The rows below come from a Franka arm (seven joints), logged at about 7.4 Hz.
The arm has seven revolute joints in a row. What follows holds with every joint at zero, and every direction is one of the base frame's. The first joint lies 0.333 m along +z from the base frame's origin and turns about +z. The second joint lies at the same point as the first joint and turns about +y. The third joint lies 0.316 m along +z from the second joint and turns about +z. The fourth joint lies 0.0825 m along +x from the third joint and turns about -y. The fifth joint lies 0.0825 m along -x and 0.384 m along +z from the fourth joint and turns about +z. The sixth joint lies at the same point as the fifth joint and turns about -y. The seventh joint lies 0.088 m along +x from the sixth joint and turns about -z. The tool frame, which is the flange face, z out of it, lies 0.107 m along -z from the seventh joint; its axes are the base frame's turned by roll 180, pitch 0 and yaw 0 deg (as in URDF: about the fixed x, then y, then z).
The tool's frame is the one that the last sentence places.
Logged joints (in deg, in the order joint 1, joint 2, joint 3, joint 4, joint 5, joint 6, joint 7), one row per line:
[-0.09 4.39 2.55 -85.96 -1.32 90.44 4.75]
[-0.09 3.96 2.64 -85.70 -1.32 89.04 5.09]
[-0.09 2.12 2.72 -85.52 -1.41 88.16 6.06]
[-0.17 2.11 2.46 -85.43 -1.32 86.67 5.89]
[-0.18 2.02 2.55 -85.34 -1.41 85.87 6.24]
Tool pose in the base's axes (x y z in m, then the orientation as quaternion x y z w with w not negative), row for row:
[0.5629 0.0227 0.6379 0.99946 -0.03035 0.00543 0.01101]
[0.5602 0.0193 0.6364 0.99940 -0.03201 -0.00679 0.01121]
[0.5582 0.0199 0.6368 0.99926 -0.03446 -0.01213 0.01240]
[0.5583 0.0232 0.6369 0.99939 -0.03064 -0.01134 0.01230]
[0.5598 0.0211 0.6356 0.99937 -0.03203 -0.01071 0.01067]
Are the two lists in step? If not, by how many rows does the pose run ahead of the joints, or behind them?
The pose runs 2 rows ahead of the joints: the pose in row i belongs to the joints in row i + 2.
